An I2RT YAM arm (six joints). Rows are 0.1 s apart.
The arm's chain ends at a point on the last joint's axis. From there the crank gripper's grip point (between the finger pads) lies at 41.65 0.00 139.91 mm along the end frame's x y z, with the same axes.
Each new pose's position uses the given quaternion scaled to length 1; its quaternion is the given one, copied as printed.
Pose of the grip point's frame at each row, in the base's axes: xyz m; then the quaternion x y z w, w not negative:
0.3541 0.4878 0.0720 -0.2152 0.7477 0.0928 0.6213
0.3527 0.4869 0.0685 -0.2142 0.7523 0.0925 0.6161
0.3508 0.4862 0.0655 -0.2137 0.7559 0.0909 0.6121
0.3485 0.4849 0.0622 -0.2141 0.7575 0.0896 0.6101
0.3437 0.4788 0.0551 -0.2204 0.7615 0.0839 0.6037
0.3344 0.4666 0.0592 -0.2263 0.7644 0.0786 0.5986
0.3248 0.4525 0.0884 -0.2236 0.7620 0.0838 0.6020
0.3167 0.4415 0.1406 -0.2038 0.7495 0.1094 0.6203
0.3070 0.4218 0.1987 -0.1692 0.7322 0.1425 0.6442
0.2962 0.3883 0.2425 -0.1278 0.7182 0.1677 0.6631
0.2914 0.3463 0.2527 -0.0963 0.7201 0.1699 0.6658
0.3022 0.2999 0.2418 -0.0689 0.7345 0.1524 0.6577
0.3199 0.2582 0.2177 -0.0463 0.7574 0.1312 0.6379
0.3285 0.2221 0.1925 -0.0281 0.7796 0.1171 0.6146
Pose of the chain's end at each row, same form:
0.2353 0.4396 0.1418 -0.2152 0.7477 0.0928 0.6213
0.2348 0.4392 0.1401 -0.2142 0.7523 0.0925 0.6161
0.2334 0.4392 0.1384 -0.2137 0.7559 0.0909 0.6121
0.2314 0.4383 0.1358 -0.2141 0.7575 0.0896 0.6101
0.2275 0.4334 0.1309 -0.2204 0.7615 0.0839 0.6037
0.2189 0.4224 0.1367 -0.2263 0.7644 0.0786 0.5986
0.2090 0.4070 0.1647 -0.2236 0.7620 0.0838 0.6020
0.1990 0.3903 0.2101 -0.2038 0.7495 0.1094 0.6203
0.1865 0.3648 0.2581 -0.1692 0.7322 0.1425 0.6442
0.1726 0.3293 0.2930 -0.1278 0.7182 0.1677 0.6631
0.1658 0.2905 0.3018 -0.0963 0.7201 0.1699 0.6658
0.1752 0.2518 0.2953 -0.0689 0.7345 0.1524 0.6577
0.1940 0.2181 0.2797 -0.0463 0.7574 0.1312 0.6379
0.2055 0.1876 0.2631 -0.0281 0.7796 0.1171 0.6146

